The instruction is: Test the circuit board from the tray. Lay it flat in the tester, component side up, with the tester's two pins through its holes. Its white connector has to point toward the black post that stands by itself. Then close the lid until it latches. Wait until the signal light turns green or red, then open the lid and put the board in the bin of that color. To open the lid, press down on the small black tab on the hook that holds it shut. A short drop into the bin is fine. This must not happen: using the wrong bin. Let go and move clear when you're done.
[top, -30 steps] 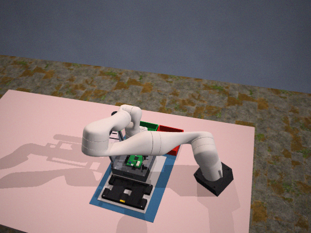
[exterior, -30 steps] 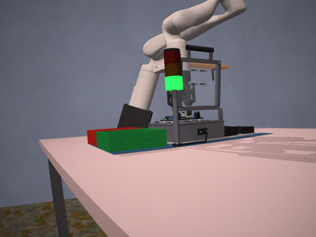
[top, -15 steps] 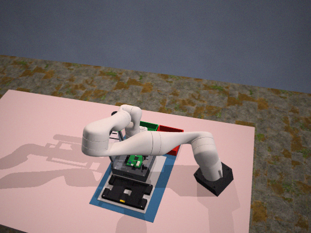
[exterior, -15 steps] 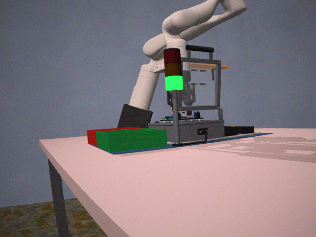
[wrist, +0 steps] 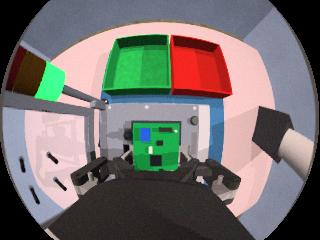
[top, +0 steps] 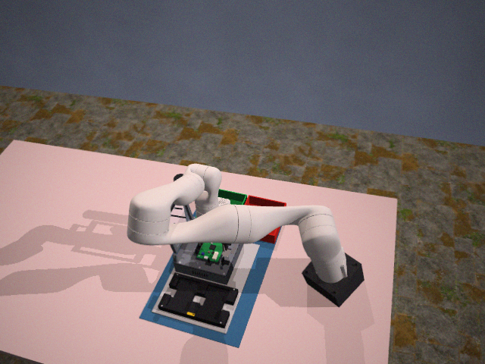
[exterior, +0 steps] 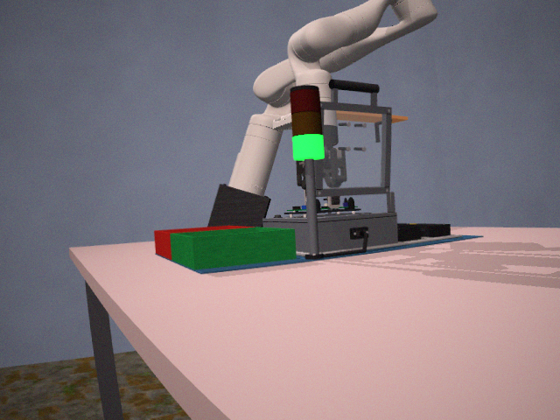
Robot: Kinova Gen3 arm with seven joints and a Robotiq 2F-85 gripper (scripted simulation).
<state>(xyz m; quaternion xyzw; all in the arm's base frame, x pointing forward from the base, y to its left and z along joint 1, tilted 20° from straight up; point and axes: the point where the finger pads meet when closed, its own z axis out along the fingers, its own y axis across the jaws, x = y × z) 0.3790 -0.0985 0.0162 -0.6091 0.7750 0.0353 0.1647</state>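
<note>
Now: the green circuit board 10 mm below my hand. From my hand the other things lie so: tester lid: 110 mm ahead, 20 mm to the right, 100 mm above; then green bin: 200 mm to the right, 70 mm below; then red bin: 140 mm behind, 170 mm to the right, 70 mm below.
</note>
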